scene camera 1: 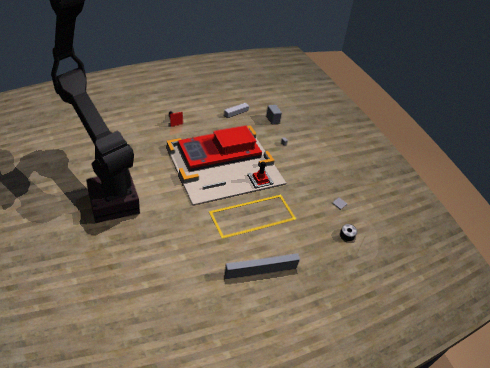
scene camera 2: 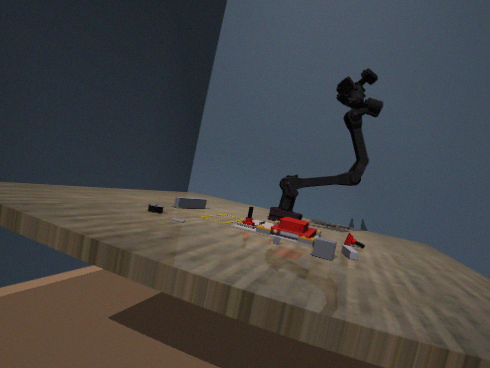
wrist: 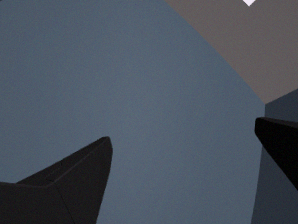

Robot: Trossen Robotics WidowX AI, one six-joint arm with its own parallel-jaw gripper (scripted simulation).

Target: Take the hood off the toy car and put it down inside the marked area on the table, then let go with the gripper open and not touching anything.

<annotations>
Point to a beige plate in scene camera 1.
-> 210, 184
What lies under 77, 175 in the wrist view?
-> My gripper.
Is my gripper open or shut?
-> Open.
</annotations>
